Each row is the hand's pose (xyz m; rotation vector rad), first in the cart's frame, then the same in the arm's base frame.
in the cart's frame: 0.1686 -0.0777 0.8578 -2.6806 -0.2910 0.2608
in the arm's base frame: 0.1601 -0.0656 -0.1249 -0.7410 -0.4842 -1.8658
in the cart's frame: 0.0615 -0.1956 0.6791 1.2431 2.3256 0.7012
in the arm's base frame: 0.3791 0.0274 -0.0991 0.2862 -0.0417 2.0958
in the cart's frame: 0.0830 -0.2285 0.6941 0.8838 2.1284 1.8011
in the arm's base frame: 0.3917 -0.0096 -0.1147 -0.6578 -0.4062 2.0270
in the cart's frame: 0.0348 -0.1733 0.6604 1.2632 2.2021 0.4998
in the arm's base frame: 0.3780 0.0654 -0.0881 0.5162 -0.1016 2.0576
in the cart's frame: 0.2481 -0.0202 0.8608 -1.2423 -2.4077 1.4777
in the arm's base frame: 0.0989 -0.1092 -0.0618 1.3906 1.3756 1.4324
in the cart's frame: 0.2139 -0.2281 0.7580 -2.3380 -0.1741 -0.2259
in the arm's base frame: 0.3286 -0.1397 -0.0976 -0.1388 -0.5258 -1.8632
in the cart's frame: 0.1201 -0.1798 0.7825 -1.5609 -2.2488 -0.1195
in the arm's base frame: 0.2937 -0.0462 -0.1397 0.2784 1.0533 2.3929
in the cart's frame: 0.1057 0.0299 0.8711 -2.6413 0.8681 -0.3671
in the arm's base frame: 0.0802 0.0307 -0.1164 -0.2734 0.2092 -1.3106
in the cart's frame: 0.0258 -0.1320 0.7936 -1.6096 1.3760 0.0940
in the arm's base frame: 0.2674 0.0515 -0.1724 0.0470 -0.3237 -0.4472
